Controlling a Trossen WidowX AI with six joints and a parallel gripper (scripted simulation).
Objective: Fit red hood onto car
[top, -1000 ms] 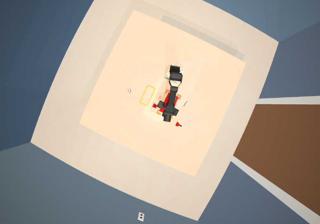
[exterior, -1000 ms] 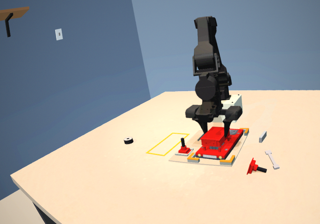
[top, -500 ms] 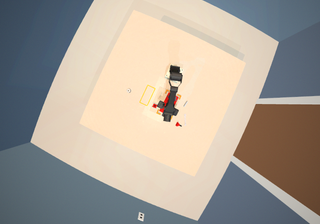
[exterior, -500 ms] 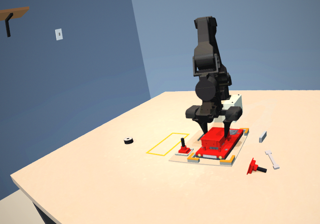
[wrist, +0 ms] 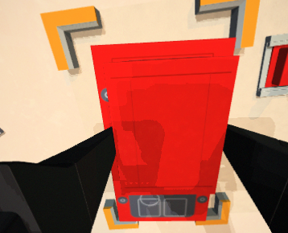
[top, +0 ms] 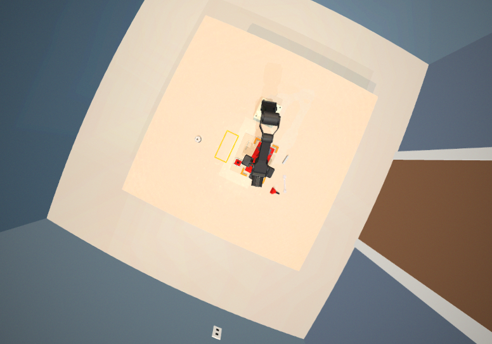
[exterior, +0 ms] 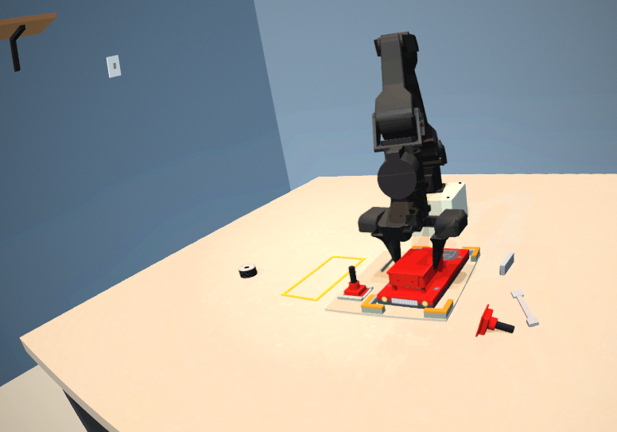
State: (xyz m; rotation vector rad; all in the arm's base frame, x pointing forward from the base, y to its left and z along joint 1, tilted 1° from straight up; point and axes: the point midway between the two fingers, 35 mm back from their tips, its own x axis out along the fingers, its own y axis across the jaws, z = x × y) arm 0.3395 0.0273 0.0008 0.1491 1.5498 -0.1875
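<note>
Now: the grey engine block 1 cm to the left of my gripper tip and 3 cm below it. Round my gripper tip: black post: 1 cm ahead, 11 cm to the right, 2 cm below; then red hood: right at my gripper tip; then grey bar: 8 cm behind, 17 cm to the left, 4 cm below.
</note>
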